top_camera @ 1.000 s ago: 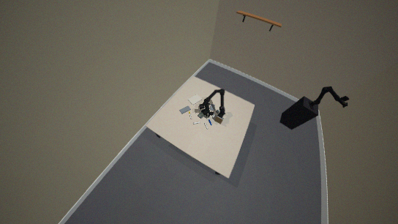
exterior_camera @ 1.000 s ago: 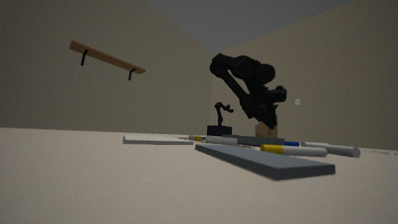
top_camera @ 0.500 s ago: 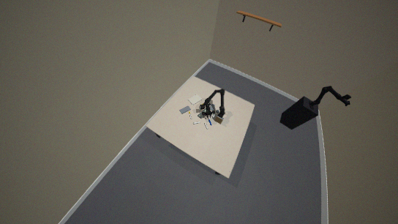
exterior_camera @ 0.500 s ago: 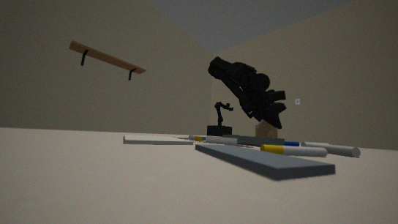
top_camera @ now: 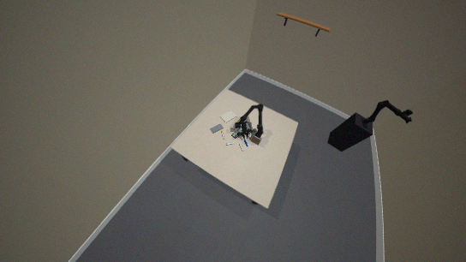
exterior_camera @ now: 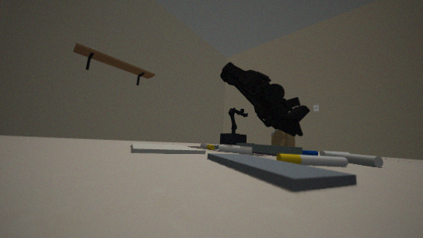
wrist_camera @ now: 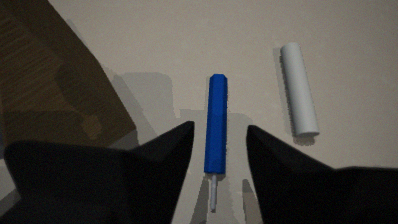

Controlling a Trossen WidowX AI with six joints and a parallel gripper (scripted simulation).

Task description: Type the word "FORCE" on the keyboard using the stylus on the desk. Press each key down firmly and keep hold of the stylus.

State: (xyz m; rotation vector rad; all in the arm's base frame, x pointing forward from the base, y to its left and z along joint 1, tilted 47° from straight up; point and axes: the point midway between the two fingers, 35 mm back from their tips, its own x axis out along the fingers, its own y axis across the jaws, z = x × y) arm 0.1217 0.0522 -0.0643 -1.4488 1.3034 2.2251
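Now: gripper tip 60 mm above the blue stylus. Round my gripper tip: flat grey slab: 410 mm ahead, 80 mm to the left, 60 mm below.
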